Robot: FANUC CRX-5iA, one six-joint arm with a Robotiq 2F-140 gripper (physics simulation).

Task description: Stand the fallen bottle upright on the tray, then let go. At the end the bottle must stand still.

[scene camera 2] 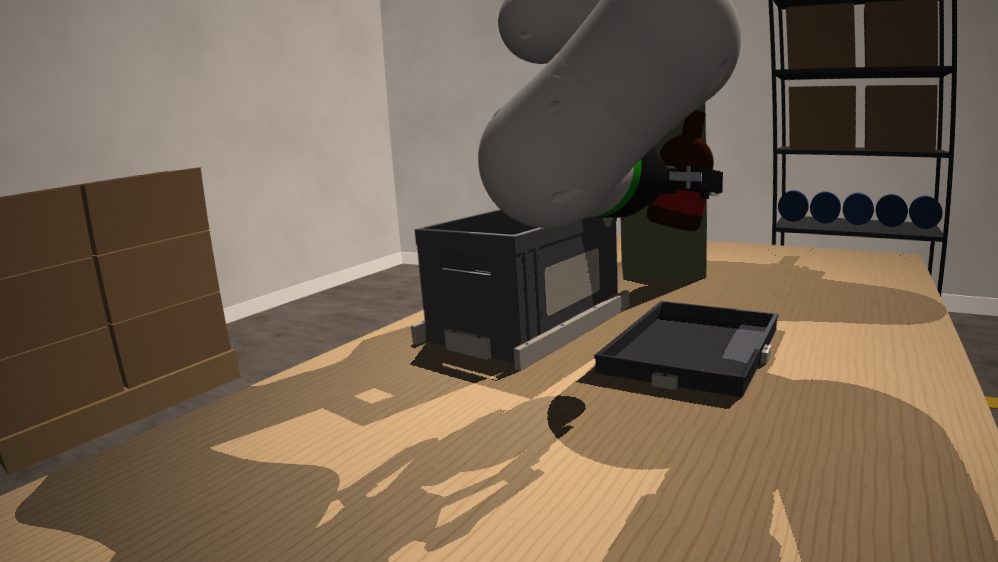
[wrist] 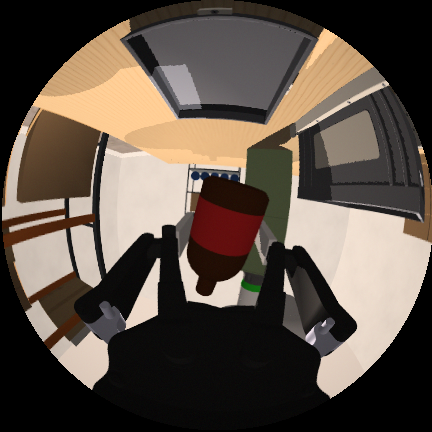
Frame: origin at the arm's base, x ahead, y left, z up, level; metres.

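Seen in the pictures: gripper, between the fingertips: (wrist: 223, 224); arm's base, origin of its link: (wrist: 258, 266).
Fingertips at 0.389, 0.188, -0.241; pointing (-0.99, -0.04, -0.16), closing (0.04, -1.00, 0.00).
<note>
Pixels of each thing's top centre, then the offset from my fingertips to it, as dx, dy, dz.
- brown bottle with a red label, centre of its top: (scene camera 2: 682, 109) (wrist: 213, 296) +0.015, +0.005, +0.102
- black tray, centre of its top: (scene camera 2: 695, 332) (wrist: 218, 82) +0.021, +0.024, -0.199
- tall dark bin, centre of its top: (scene camera 2: 520, 217) (wrist: 368, 208) +0.028, -0.254, -0.050
- grey rail, centre of its top: (scene camera 2: 579, 315) (wrist: 331, 111) +0.032, -0.155, -0.195
The brown bottle with a red label (scene camera 2: 677, 203) (wrist: 227, 227) is off the table, neck up and a little tilted in scene camera 2, its base toward the lower left. My gripper (scene camera 2: 703, 180) (wrist: 223, 224) is shut on the bottle, with one finger on each side of its body in the wrist view. The arm hides part of the gripper in scene camera 2. The black tray (scene camera 2: 670, 343) (wrist: 235, 65) lies flat on the table, low-walled and empty. The bottle is well above tray height, apart from the tray.
A tall dark bin (scene camera 2: 467, 300) (wrist: 308, 172) stands left of the tray in scene camera 2, with a grey rail (scene camera 2: 572, 331) along its side. A green block (scene camera 2: 663, 251) (wrist: 270, 190) stands behind. A shelf rack (scene camera 2: 862, 72) and stacked cardboard boxes (scene camera 2: 153, 223) are farther off.
</note>
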